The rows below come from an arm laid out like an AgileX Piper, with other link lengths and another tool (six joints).
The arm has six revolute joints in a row. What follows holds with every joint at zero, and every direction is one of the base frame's.
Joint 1 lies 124.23 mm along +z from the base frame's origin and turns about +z.
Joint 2 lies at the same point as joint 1 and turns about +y.
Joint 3 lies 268.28 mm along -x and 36.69 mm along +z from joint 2 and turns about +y.
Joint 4 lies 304.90 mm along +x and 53.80 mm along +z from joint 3 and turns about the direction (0.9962, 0, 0.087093).
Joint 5 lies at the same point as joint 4 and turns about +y.
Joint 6 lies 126.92 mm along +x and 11.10 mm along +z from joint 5 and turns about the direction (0.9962, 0, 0.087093).
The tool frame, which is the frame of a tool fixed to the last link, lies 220.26 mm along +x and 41.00 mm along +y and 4.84 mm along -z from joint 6; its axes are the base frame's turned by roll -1.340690, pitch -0.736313 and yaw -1.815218 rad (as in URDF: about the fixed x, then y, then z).
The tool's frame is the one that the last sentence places.
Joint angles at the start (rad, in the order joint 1, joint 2, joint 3, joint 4, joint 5, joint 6):
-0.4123 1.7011 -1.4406 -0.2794 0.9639 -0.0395
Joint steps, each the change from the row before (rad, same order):
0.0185 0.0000 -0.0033 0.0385 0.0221 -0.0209
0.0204 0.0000 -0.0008 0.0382 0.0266 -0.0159
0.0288 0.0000 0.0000 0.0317 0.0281 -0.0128
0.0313 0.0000 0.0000 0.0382 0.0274 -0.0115
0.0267 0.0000 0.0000 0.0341 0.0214 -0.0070
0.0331 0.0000 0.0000 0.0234 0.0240 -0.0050
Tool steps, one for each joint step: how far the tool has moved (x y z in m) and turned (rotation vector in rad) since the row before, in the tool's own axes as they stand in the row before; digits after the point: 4 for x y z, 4 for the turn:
-0.0157 -0.0112 -0.0066 0.0199 -0.0369 -0.0126
-0.0185 -0.0106 -0.0065 0.0164 -0.0426 -0.0116
-0.0205 -0.0118 -0.0068 0.0154 -0.0419 -0.0211
-0.0225 -0.0144 -0.0073 0.0206 -0.0458 -0.0194
-0.0192 -0.0131 -0.0059 0.0192 -0.0389 -0.0139
-0.0200 -0.0118 -0.0056 0.0128 -0.0359 -0.0246

